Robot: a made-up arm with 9 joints. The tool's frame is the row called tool.
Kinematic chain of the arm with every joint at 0, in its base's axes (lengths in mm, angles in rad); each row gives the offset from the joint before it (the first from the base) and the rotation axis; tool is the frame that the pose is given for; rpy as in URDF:
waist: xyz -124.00 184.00 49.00 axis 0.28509 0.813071 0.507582
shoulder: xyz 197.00 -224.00 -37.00 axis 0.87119 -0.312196 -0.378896
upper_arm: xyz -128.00 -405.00 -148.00 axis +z
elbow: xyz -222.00 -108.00 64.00 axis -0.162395 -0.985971 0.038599
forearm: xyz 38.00 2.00 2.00 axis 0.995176 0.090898 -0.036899
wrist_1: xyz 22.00 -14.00 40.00 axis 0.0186 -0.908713 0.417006
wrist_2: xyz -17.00 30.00 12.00 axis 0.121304 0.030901 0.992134
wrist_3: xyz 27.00 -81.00 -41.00 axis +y
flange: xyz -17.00 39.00 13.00 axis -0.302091 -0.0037 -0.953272
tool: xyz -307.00 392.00 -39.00 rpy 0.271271 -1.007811 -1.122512
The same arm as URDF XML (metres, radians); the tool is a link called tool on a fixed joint. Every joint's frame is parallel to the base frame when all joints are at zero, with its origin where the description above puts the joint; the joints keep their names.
<robot name="arm">
  <joint name="waist" type="continuous">
    <parent link="base"/>
    <child link="link1"/>
    <origin xyz="-0.124 0.184 0.049" rpy="0 0 0"/>
    <axis xyz="0.28509 0.813071 0.507582"/>
  </joint>
  <joint name="shoulder" type="continuous">
    <parent link="link1"/>
    <child link="link2"/>
    <origin xyz="0.197 -0.224 -0.037" rpy="0 0 0"/>
    <axis xyz="0.87119 -0.312196 -0.378896"/>
  </joint>
  <joint name="upper_arm" type="continuous">
    <parent link="link2"/>
    <child link="link3"/>
    <origin xyz="-0.128 -0.405 -0.148" rpy="0 0 0"/>
    <axis xyz="0 0 1"/>
  </joint>
  <joint name="elbow" type="continuous">
    <parent link="link3"/>
    <child link="link4"/>
    <origin xyz="-0.222 -0.108 0.064" rpy="0 0 0"/>
    <axis xyz="-0.162395 -0.985971 0.038599"/>
  </joint>
  <joint name="forearm" type="continuous">
    <parent link="link4"/>
    <child link="link5"/>
    <origin xyz="0.038 0.002 0.002" rpy="0 0 0"/>
    <axis xyz="0.995176 0.090898 -0.036899"/>
  </joint>
  <joint name="wrist_1" type="continuous">
    <parent link="link5"/>
    <child link="link6"/>
    <origin xyz="0.022 -0.014 0.04" rpy="0 0 0"/>
    <axis xyz="0.0186 -0.908713 0.417006"/>
  </joint>
  <joint name="wrist_2" type="continuous">
    <parent link="link6"/>
    <child link="link7"/>
    <origin xyz="-0.017 0.03 0.012" rpy="0 0 0"/>
    <axis xyz="0.121304 0.030901 0.992134"/>
  </joint>
  <joint name="wrist_3" type="continuous">
    <parent link="link7"/>
    <child link="link8"/>
    <origin xyz="0.027 -0.081 -0.041" rpy="0 0 0"/>
    <axis xyz="0 1 0"/>
  </joint>
  <joint name="flange" type="continuous">
    <parent link="link8"/>
    <child link="link9"/>
    <origin xyz="-0.017 0.039 0.013" rpy="0 0 0"/>
    <axis xyz="-0.302091 -0.0037 -0.953272"/>
  </joint>
  <joint name="tool_joint" type="fixed">
    <parent link="link9"/>
    <child link="tool"/>
    <origin xyz="-0.307 0.392 -0.039" rpy="0.2713 -1.0078 -1.1225"/>
  </joint>
  <link name="base"/>
  <link name="link1"/>
  <link name="link2"/>
  <link name="link3"/>
  <link name="link4"/>
  <link name="link5"/>
  <link name="link6"/>
  <link name="link7"/>
  <link name="link8"/>
  <link name="link9"/>
  <link name="tool"/>
</robot>

